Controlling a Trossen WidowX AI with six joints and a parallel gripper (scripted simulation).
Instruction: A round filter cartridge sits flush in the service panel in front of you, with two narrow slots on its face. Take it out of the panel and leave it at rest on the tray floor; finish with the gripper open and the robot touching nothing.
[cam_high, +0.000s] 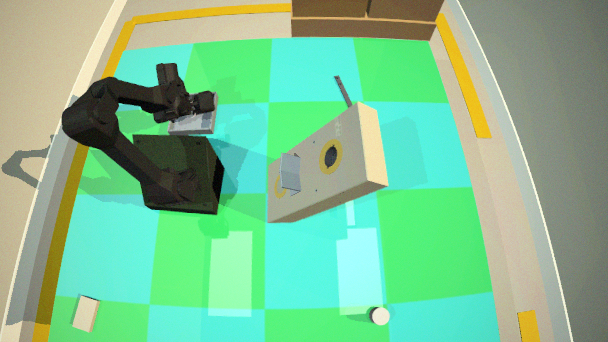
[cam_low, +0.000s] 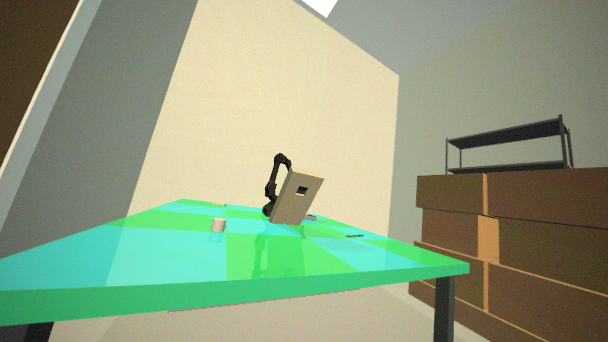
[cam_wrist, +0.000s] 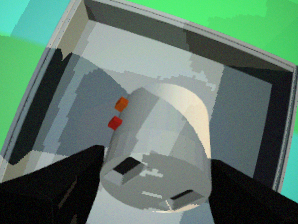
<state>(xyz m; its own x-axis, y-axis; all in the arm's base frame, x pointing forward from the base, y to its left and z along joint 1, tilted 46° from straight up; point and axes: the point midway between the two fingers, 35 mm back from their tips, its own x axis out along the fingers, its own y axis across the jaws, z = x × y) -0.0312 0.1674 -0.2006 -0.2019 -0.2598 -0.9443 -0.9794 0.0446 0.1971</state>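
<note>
Right now the round filter cartridge is 10 mm below my gripper tip. The rest, counted from my gripper tip: grey tray 10 mm to the left, 40 mm below; then pale block 330 mm behind, 610 mm to the right, 40 mm below; then grey service panel 360 mm ahead, 310 mm to the right, 100 mm above.
</note>
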